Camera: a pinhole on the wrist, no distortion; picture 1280 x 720 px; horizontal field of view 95.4 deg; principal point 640.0 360.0 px. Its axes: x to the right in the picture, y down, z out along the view. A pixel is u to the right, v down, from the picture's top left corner.
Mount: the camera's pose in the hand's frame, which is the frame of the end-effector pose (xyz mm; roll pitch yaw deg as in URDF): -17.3 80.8 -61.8 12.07 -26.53 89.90
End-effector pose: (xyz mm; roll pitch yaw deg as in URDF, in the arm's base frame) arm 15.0 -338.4 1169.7 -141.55 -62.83 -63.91
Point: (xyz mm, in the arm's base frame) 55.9 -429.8 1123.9
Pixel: 881 387
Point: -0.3 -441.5 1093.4
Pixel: 1226 569
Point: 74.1 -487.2 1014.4
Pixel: 1211 668
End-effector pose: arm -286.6 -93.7 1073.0 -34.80 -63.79 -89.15
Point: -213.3 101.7 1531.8
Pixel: 615 103
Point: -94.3 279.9 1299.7
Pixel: 735 422
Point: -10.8 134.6 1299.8
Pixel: 886 322
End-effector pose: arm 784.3 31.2 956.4 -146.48 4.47 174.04
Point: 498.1 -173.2 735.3
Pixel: 657 88
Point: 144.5 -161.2 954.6
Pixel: outside the picture
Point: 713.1 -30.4 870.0
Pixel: 616 228
